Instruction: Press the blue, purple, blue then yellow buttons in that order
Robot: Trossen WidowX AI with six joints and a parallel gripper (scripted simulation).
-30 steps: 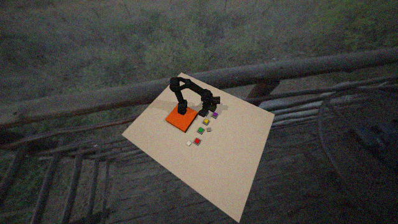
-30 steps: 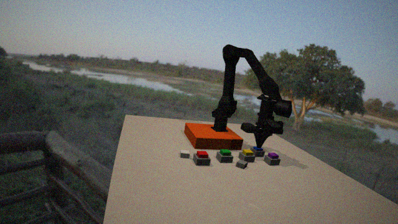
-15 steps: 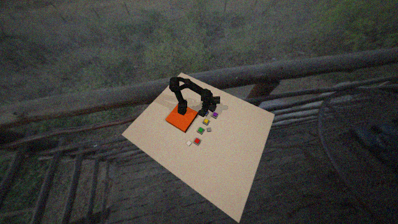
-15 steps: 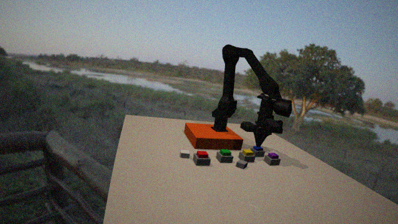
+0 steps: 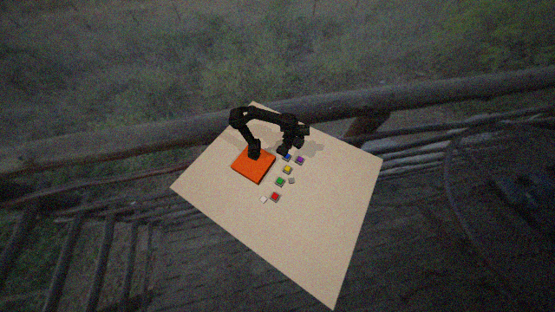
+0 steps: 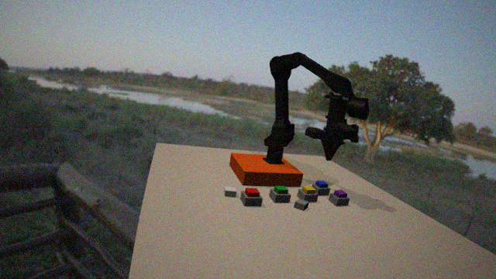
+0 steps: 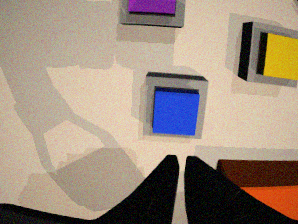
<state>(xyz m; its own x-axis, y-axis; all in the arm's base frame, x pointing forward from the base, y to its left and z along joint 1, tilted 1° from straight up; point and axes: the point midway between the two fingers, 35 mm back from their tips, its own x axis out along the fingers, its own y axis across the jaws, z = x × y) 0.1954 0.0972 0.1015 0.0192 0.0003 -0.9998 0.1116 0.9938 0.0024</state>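
Right now the yellow button is 9 cm to the right of my gripper tip, 9 cm below it and 4 cm ahead of it. Round my gripper tip: blue button: 9 cm below; grey block: 14 cm to the right, 11 cm below, 9 cm ahead; purple button: 9 cm below, 9 cm ahead, 1 cm to the left.
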